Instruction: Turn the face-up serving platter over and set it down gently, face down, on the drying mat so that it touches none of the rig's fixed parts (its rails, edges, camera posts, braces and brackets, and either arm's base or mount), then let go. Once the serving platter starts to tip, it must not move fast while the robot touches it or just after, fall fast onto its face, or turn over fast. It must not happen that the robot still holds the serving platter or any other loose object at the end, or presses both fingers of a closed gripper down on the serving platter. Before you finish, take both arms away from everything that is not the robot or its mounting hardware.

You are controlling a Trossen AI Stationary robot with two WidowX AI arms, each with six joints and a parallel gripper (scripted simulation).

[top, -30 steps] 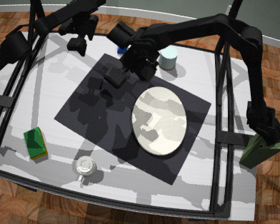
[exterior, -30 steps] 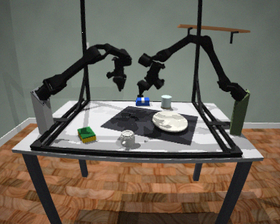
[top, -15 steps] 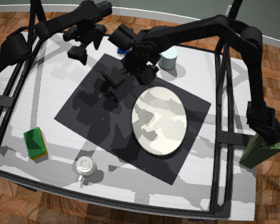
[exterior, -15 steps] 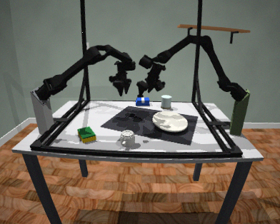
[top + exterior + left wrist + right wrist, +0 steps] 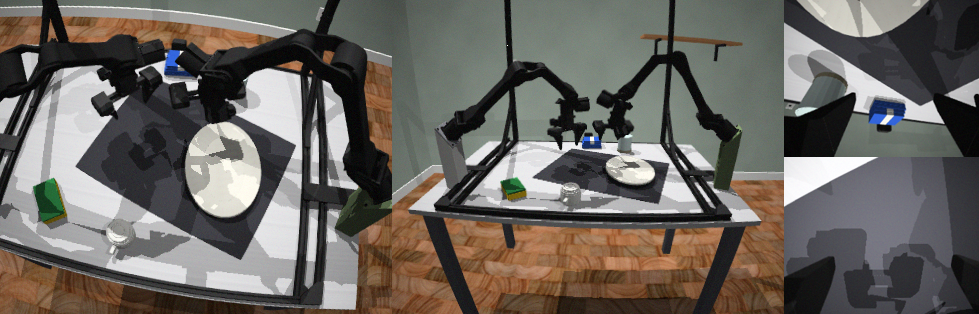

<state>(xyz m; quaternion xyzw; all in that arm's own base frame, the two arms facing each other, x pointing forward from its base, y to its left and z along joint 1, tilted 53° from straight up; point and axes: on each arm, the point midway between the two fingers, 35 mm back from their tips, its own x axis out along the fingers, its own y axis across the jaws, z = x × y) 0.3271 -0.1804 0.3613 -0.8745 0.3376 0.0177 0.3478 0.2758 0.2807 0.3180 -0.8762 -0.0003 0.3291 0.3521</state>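
Right now my left hand is 14 cm short of the cream serving platter, 12 cm above it and 7 cm to the right of it. Round my left hand: green sponge (38 cm to the right, 31 cm ahead, 11 cm below); then mug (37 cm ahead, 16 cm to the right, 10 cm below); then dark drying mat (13 cm below, 11 cm ahead, 2 cm to the right).
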